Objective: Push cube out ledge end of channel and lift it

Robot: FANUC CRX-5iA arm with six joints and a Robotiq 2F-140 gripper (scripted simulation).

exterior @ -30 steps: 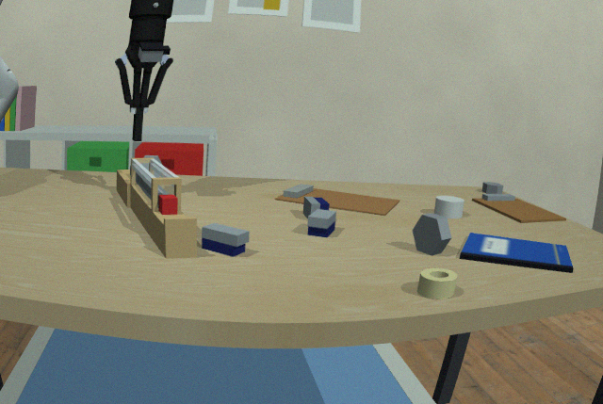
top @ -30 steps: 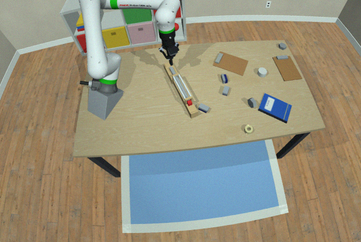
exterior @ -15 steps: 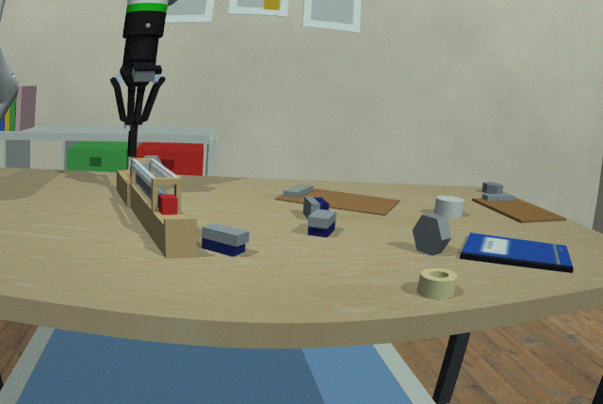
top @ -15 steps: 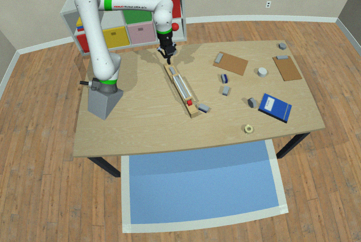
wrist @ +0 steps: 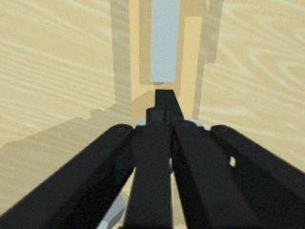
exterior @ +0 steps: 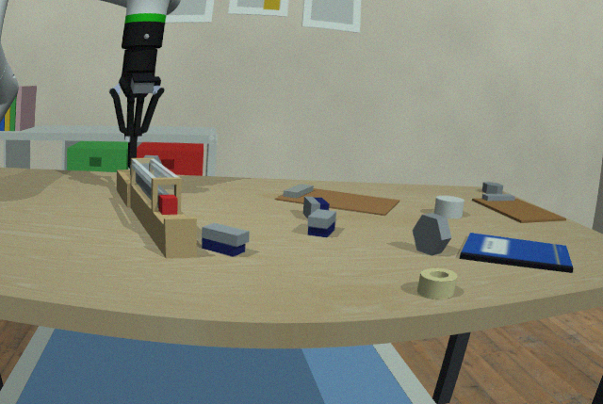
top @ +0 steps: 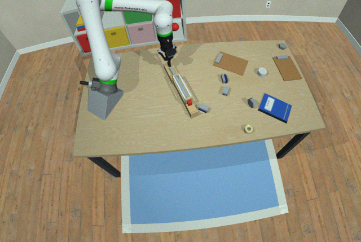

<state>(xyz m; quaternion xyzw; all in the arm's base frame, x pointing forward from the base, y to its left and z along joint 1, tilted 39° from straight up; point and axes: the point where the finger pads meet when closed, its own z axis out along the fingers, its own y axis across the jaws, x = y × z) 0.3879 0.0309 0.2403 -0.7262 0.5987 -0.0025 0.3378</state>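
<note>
The red cube is 100 mm ahead of my hand, 320 mm to the right of it and 30 mm below it. From my hand the other things lie so: tape roll 440 mm ahead, 520 mm to the right, 80 mm below; grey-and-blue block 190 mm ahead, 340 mm to the right, 70 mm below; wooden channel 70 mm ahead, 210 mm to the right, 30 mm below.
</note>
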